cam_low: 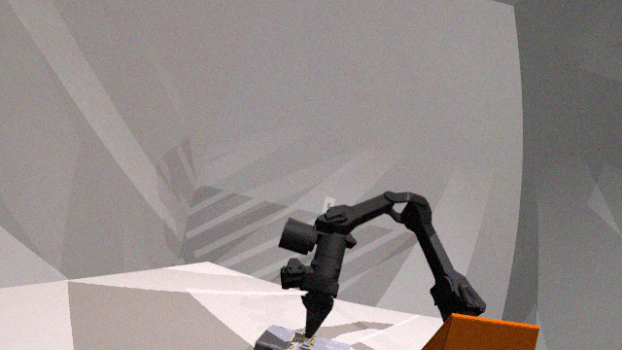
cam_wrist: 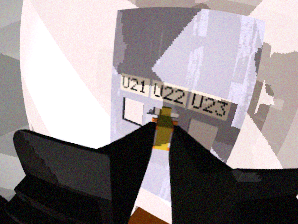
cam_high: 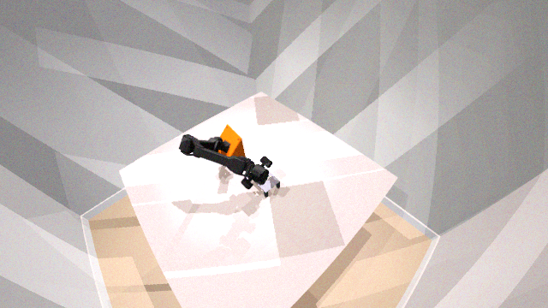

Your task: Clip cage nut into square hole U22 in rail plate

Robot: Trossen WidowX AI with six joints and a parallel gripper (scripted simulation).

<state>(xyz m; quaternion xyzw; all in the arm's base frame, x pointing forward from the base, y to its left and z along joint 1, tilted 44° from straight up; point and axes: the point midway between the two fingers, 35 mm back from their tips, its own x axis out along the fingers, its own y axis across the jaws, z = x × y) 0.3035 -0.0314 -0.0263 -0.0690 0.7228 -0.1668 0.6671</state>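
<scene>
My gripper tip is 10 mm above the brass cage nut.
</scene>
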